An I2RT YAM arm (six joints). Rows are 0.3 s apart.
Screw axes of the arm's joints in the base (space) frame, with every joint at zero. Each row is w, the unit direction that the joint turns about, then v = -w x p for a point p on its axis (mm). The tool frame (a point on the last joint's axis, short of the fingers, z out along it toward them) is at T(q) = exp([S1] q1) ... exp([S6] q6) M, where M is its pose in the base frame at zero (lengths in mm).
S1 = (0, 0, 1, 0, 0, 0)
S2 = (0, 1, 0, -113.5, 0, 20)
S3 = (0, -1, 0, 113.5, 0, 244)
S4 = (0, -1, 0, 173.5, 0, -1)
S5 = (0, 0, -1, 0, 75, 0)
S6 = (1, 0, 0, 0, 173.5, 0)
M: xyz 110.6 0 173.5 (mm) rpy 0 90 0 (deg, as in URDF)
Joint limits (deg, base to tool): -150..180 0..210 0..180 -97..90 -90..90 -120..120
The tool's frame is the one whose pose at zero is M.
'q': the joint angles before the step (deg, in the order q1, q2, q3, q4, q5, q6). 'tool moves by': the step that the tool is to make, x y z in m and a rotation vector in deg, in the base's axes. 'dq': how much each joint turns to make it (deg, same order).
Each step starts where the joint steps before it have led.
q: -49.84 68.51 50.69 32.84 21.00 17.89
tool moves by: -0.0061 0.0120 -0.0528 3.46 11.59 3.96
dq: 0.01 -2.96 -10.42 -0.76 -5.13 -6.06
